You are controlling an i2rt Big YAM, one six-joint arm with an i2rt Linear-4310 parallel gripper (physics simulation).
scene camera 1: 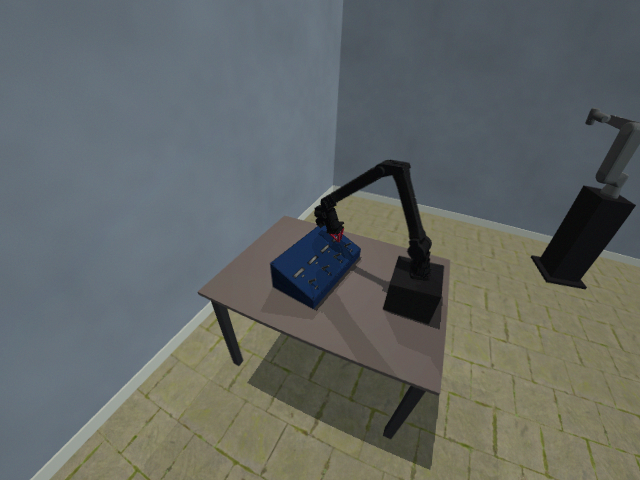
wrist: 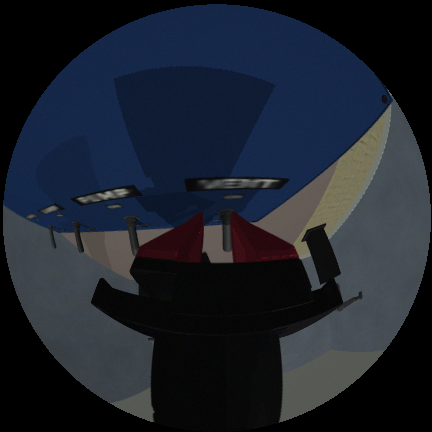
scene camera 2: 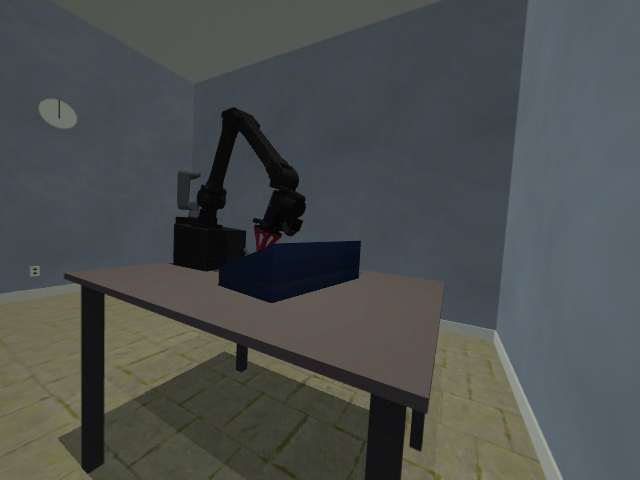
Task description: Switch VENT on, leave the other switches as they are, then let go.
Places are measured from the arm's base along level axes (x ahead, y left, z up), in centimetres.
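Where they show: gripper, between the fingertips: [scene camera 1: 339, 240] [wrist: 216, 217]; arm's base, origin of its link: [scene camera 1: 419, 271] [scene camera 2: 207, 227].
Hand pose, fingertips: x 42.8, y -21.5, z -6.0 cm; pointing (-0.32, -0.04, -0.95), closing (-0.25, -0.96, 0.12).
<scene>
Things, the pixels of their top centre, and the offset from my fingertips. Level surfaces: height alone.
- VENT label, centre of its top: [wrist: 240, 186] dx +2.6, dy -2.6, dz -0.3 cm
- VENT lever, centre of its top: [wrist: 229, 246] dx -5.3, dy +0.0, dz +0.6 cm
- PUMP label, centre of its top: [wrist: 98, 199] dx +6.3, dy +8.8, dz -0.3 cm
- PUMP lever, centre of its top: [wrist: 131, 251] dx -1.6, dy +11.4, dz +0.6 cm
- table, height of its surface: dz -12.2 cm
The blue sloped switch panel [scene camera 1: 294, 253] [scene camera 2: 315, 266] [wrist: 220, 40] sits on the table. In the wrist view, the VENT label [wrist: 236, 183] is right of centre, with a small plate below it. The VENT lever [wrist: 226, 240] points down in that view, away from its label. My gripper [scene camera 1: 338, 240] [scene camera 2: 264, 248] [wrist: 216, 217] is nearly closed at the panel's VENT end, with a narrow gap between its red fingertips. The lever shows in this gap, close to the right finger, but is not gripped. The fingers hide part of the lever's surroundings.
Left of VENT in the wrist view are the PUMP label [wrist: 106, 194], the PUMP lever [wrist: 132, 235] and two more levers. My arm's black base block [scene camera 1: 413, 294] [scene camera 2: 206, 245] stands on the table [scene camera 1: 248, 273] [scene camera 2: 336, 325]. A grey arm stands on a separate black pedestal [scene camera 1: 578, 232].
</scene>
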